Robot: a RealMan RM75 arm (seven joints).
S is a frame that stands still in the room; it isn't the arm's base.
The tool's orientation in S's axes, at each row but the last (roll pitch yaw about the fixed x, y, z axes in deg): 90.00, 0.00, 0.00; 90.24, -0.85, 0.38; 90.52, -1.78, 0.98; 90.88, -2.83, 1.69; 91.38, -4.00, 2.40; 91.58, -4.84, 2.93; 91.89, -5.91, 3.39; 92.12, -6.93, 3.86; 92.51, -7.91, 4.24; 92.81, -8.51, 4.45; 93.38, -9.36, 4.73
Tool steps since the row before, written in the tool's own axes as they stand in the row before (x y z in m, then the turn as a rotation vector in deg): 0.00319, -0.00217, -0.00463, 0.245, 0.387, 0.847; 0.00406, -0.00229, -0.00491, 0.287, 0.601, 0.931; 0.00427, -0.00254, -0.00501, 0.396, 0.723, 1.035; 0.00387, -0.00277, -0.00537, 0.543, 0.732, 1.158; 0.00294, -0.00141, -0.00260, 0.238, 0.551, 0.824; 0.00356, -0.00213, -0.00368, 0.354, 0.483, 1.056; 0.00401, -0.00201, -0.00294, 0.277, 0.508, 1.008; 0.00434, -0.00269, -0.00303, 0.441, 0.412, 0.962; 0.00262, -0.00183, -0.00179, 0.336, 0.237, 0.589; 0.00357, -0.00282, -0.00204, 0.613, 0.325, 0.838; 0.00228, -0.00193, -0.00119, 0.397, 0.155, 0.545
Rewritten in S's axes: 0.00319, 0.00463, -0.00217, 0.245, -0.847, 0.387; 0.00406, 0.00495, -0.00221, 0.284, -0.932, 0.601; 0.00426, 0.00511, -0.00236, 0.391, -1.035, 0.726; 0.00384, 0.00553, -0.00249, 0.541, -1.154, 0.740; 0.00291, 0.00276, -0.00114, 0.235, -0.828, 0.546; 0.00352, 0.00392, -0.00172, 0.369, -1.051, 0.482; 0.00400, 0.00325, -0.00149, 0.287, -1.009, 0.500; 0.00440, 0.00343, -0.00203, 0.457, -0.948, 0.427; 0.00269, 0.00207, -0.00137, 0.347, -0.575, 0.255; 0.00375, 0.00247, -0.00216, 0.629, -0.807, 0.371; 0.00244, 0.00151, -0.00146, 0.416, -0.521, 0.186
